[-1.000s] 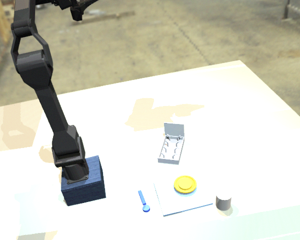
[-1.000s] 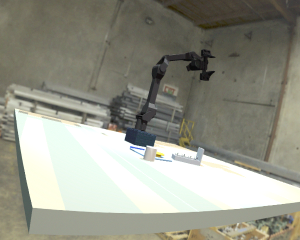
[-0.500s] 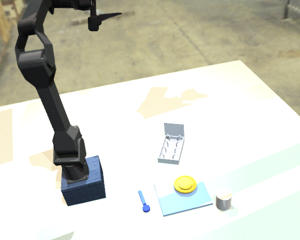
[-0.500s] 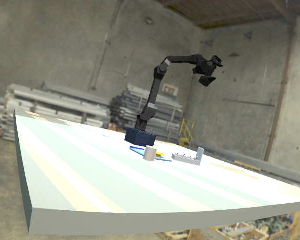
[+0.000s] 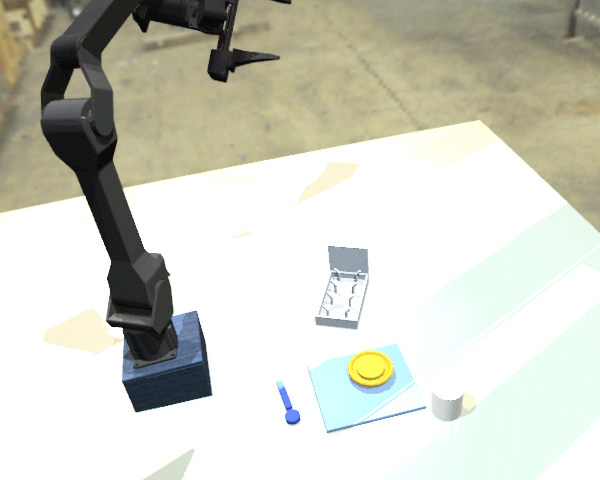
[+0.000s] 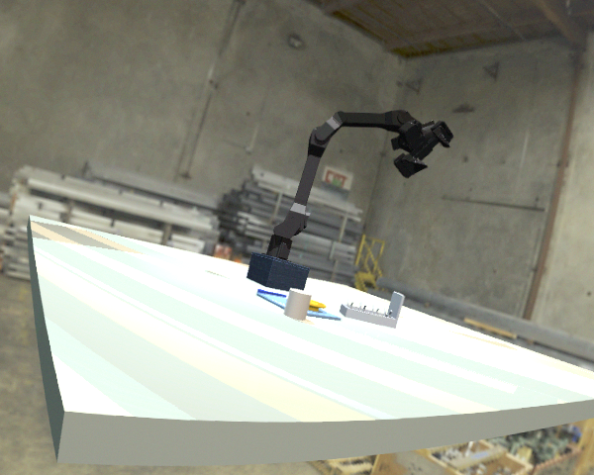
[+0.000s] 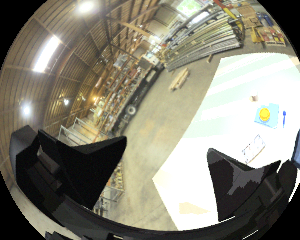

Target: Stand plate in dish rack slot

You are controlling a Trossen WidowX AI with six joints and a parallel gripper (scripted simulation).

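Now: gripper tip 44 cm above the yellow plate, 30 cm to the left of it and 2 cm short of it. From my gripper tip the other things lie so: grey dish rack: 43 cm below, 13 cm to the right, 3 cm ahead; then light blue mat: 45 cm below, 32 cm to the right; then blue spoon: 45 cm below, 32 cm to the right, 12 cm behind.
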